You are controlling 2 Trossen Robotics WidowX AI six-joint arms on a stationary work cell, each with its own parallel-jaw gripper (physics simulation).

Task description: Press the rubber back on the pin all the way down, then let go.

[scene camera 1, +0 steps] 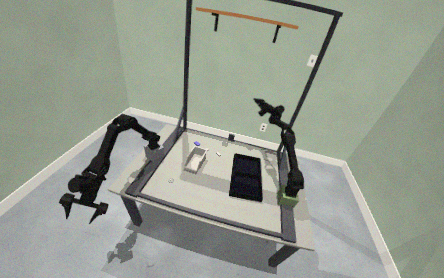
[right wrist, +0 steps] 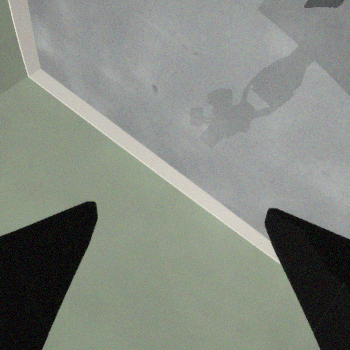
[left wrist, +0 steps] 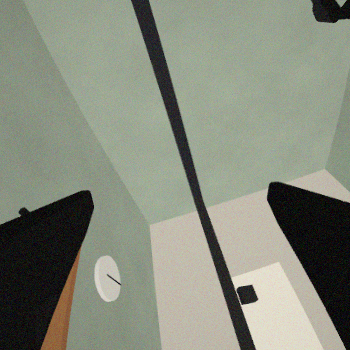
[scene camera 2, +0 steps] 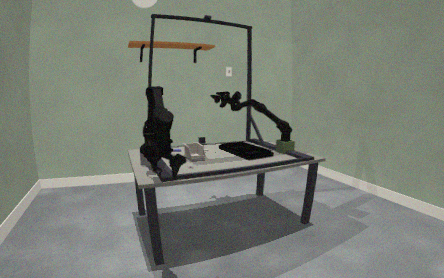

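Where they show: left gripper, fingertip midpoint: (scene camera 1: 254, 99) (left wrist: 180, 194) (scene camera 2: 213, 94); right gripper, fingertip midpoint: (scene camera 1: 78, 221) (right wrist: 183, 213) (scene camera 2: 165, 175); left arm's base, link origin: (scene camera 1: 290, 192) (scene camera 2: 285, 140); right arm's base, link origin: (scene camera 1: 153, 146).
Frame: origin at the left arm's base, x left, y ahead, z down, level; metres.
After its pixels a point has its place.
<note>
A small round pale piece (scene camera 1: 171, 180) {x 0.087, y 0.740, z 0.080 m} (scene camera 2: 190, 167) {x 0.092, y 0.747, z 0.084 m} lies on the table near the front left. A small white piece (scene camera 1: 218, 154) {x -0.259, y 0.512, z 0.079 m} lies to the right of the box. Both are too small to tell which is the pin or its rubber back, or how they sit together. My right gripper (scene camera 1: 79, 220) {x 0.517, y 0.985, z -0.033 m} (scene camera 2: 169, 176) {x 0.517, y 0.985, z -0.033 m} (right wrist: 183, 213) {x 0.517, y 0.985, z -0.033 m} is open and empty, off the table's left side in scene camera 1, with wall and floor between its fingers in its wrist view. My left gripper (scene camera 1: 256, 100) {x -0.511, y 0.349, z -0.317 m} (scene camera 2: 214, 97) {x -0.511, y 0.349, z -0.317 m} (left wrist: 180, 194) {x -0.511, y 0.349, z -0.317 m} is open and empty, high above the table's back right.
A pale open box (scene camera 1: 190, 169) {x -0.022, y 0.653, z 0.056 m} (scene camera 2: 200, 157) {x -0.024, y 0.644, z 0.065 m} stands left of centre on the table (scene camera 1: 200, 195) {x 0.128, y 0.533, z 0.086 m}. A small blue piece (scene camera 1: 197, 143) {x -0.317, y 0.704, z 0.074 m} (scene camera 2: 177, 150) {x -0.307, y 0.710, z 0.078 m} lies behind it. A black two-part tray (scene camera 1: 245, 176) {x -0.109, y 0.281, z 0.079 m} (scene camera 2: 245, 150) {x -0.113, y 0.274, z 0.072 m} lies to the right. A dark frame (scene camera 1: 186, 65) {x -0.465, y 0.874, z -0.478 m} (scene camera 2: 249, 85) {x -0.464, y 0.033, z -0.401 m} rises from the table.
</note>
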